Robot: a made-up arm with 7 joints.
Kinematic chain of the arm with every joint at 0, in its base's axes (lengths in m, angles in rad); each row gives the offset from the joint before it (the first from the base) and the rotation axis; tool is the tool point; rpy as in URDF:
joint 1: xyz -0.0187 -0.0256 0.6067 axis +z
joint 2: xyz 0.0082 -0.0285 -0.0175 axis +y
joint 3: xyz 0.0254 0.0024 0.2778 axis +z
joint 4: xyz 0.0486 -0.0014 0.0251 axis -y
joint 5: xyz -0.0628 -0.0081 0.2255 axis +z
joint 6: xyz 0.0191 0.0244 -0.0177 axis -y
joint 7: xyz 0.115 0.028 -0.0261 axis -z
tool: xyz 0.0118 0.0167 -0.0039 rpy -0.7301 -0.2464 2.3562
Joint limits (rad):
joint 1: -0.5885..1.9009
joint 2: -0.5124..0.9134
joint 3: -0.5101..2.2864
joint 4: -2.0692..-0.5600
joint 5: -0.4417..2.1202
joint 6: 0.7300..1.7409
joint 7: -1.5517..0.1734
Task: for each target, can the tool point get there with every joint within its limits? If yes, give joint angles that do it. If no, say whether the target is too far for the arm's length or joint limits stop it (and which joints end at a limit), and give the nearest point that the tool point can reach.
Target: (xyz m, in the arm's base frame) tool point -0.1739 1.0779 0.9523
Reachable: no: too far | nearest point -0.1089 0.6157 0.8192 | short by 0.485 m
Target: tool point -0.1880 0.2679 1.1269
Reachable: yes | joints 1.6084 0.4611 1.3240 -0.7892 1.5075 1.5251 -1.2696
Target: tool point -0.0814 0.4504 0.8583
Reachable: yes | joints 0.8809 0.6326 1.2530 -1.7458 1.8962 1.2381 -0.4604
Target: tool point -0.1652 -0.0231 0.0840
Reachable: no: joint limits stop it (at a limit: joint 1, joint 2, joint 4, joint 5, joint 7) | nearest point -0.1880 0.2040 0.4160 | short by 0.403 m
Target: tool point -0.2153 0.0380 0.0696
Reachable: no: joint limits stop it (at a limit: joint 1, joint 2, joint 4, joint 5, joint 7) | nearest point -0.2013 0.2155 0.4089 | short by 0.383 m
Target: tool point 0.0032 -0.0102 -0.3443
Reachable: no: too far | nearest point 0.2333 0.1516 0.3875 | short by 0.784 m
